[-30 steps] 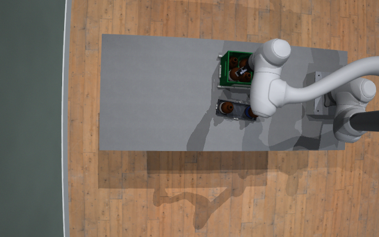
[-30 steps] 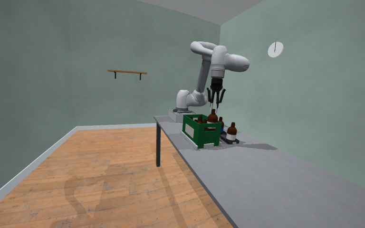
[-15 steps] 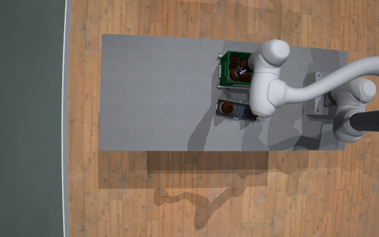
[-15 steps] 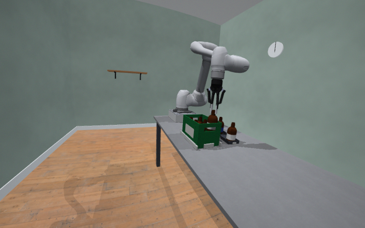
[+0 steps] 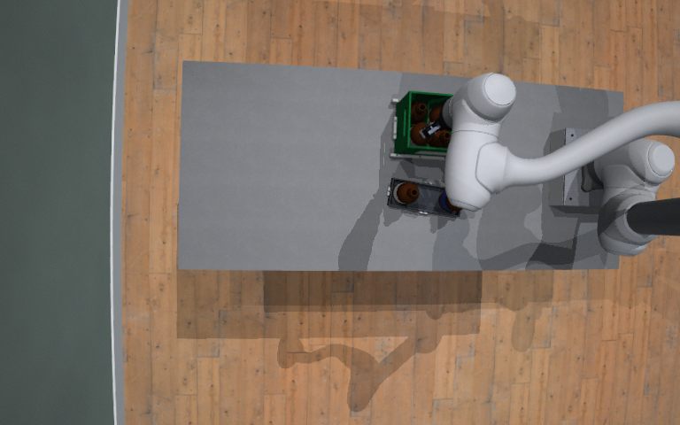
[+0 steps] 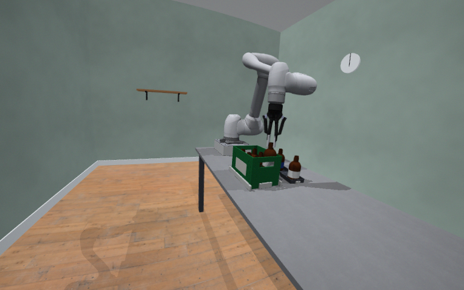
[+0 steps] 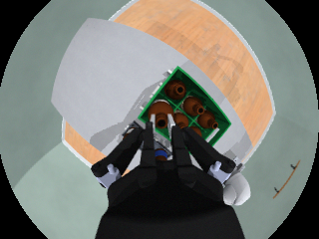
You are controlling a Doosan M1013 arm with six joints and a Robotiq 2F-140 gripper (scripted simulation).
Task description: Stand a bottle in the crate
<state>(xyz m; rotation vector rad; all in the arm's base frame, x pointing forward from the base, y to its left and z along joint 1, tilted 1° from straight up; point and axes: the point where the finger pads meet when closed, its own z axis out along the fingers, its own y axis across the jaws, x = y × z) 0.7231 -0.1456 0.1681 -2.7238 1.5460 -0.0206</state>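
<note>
Now: the brown bottle 9 cm below my hand. From my hand the other things lie so: green crate (9 cm behind, 3 cm to the right, 17 cm below); then dark tray (5 cm behind, 21 cm to the left, 24 cm below).
</note>
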